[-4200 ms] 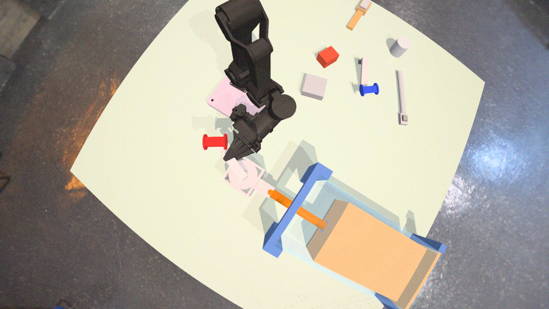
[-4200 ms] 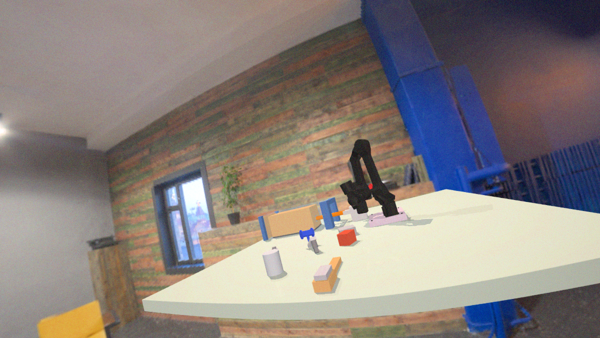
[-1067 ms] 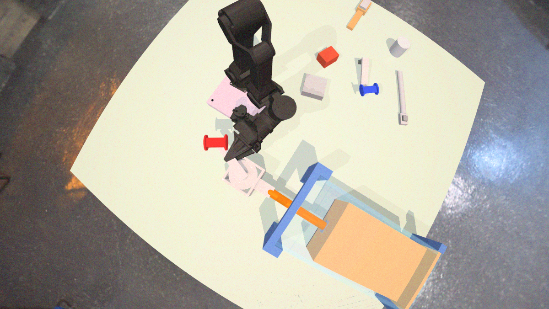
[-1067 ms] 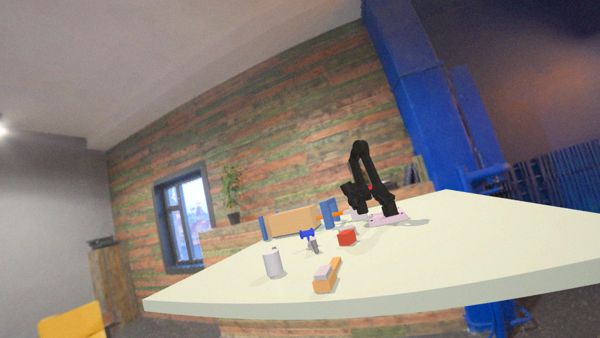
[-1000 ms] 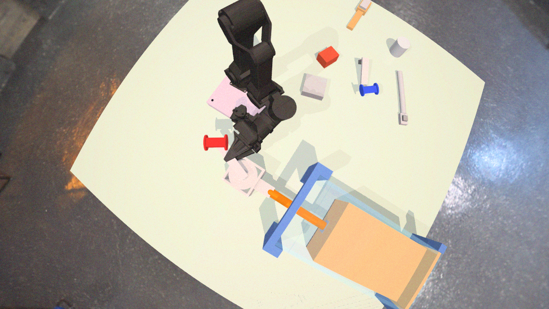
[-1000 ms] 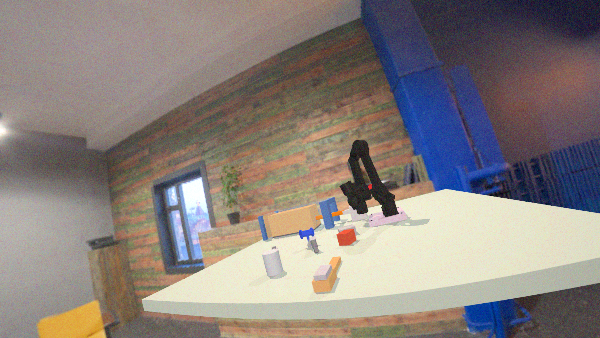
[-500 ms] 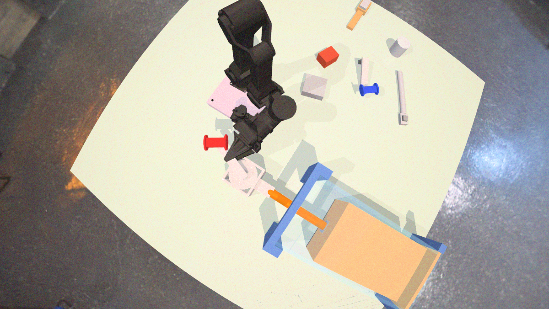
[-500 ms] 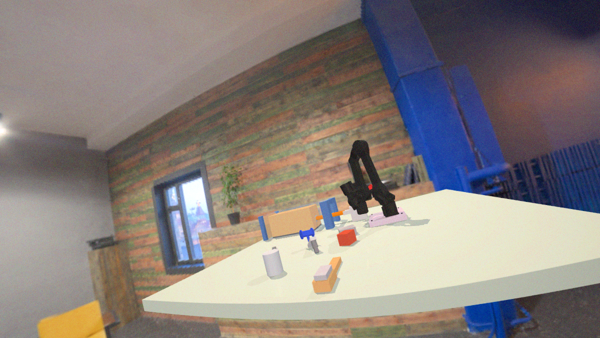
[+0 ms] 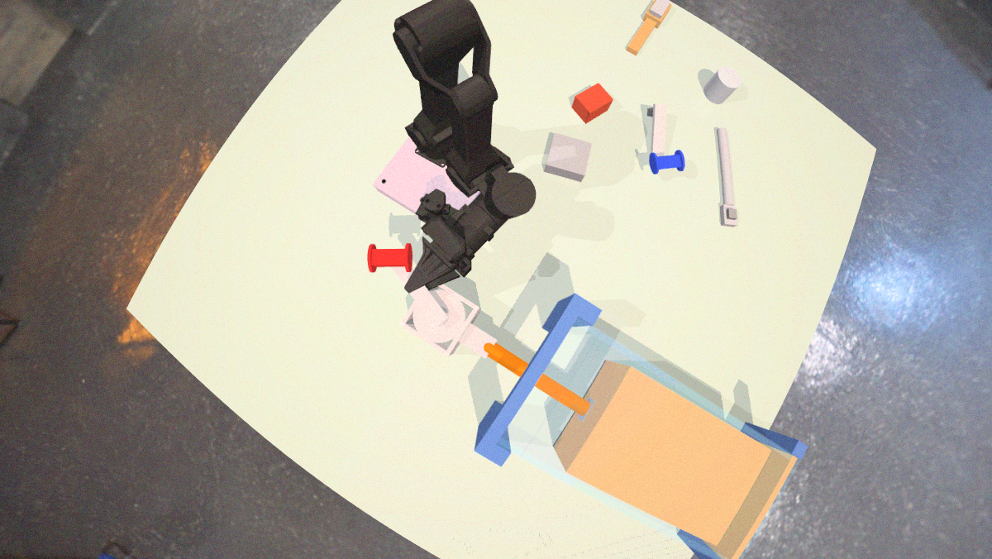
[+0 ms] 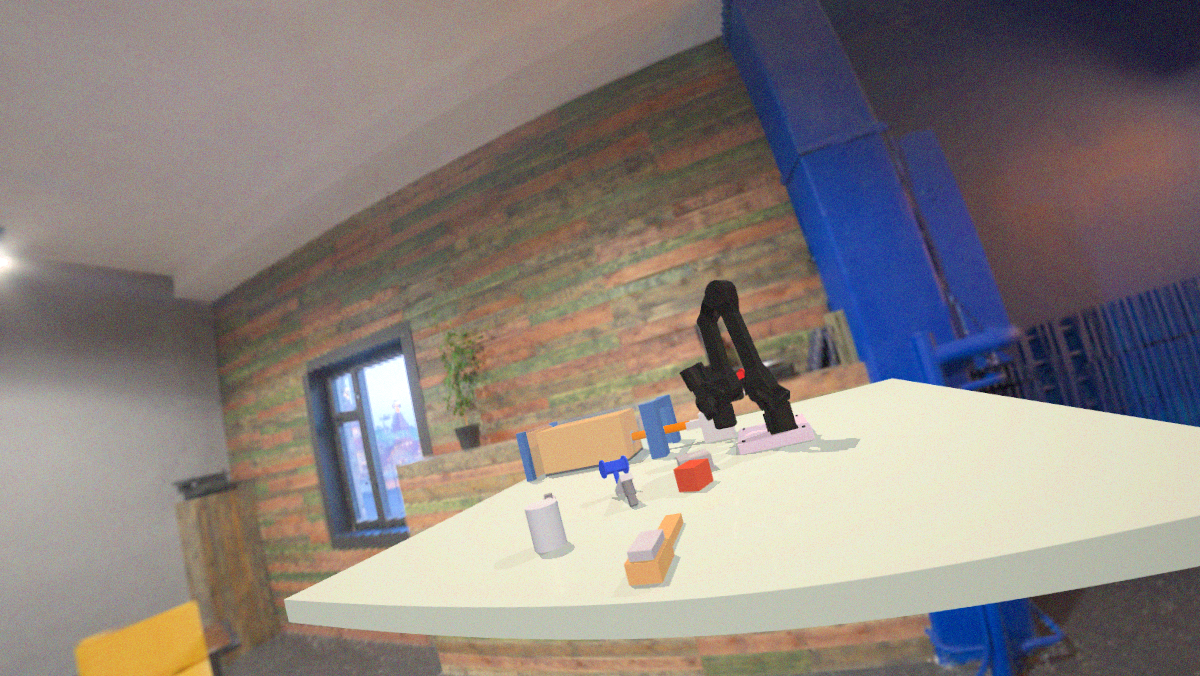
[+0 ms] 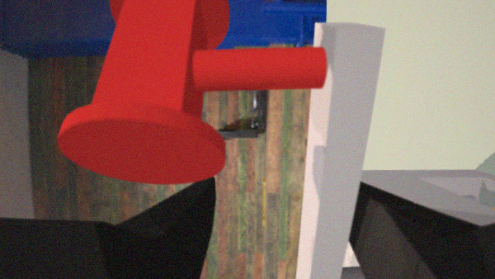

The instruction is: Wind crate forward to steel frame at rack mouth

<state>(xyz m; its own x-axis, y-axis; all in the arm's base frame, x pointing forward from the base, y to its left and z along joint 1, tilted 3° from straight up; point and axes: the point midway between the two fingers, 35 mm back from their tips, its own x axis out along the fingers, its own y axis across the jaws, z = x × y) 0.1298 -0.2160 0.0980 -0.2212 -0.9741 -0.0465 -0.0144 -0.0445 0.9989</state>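
The grey winch lies 30 mm ahead of my gripper tip, 20 mm to the right of it and 100 mm below it. Also, from my gripper tip: grey block 90 mm ahead, 360 mm to the left, 110 mm below; then crank handle with red knob 10 mm behind, 10 mm to the left, 10 mm below; then blue steel frame 210 mm ahead, 10 mm to the right, 30 mm below.
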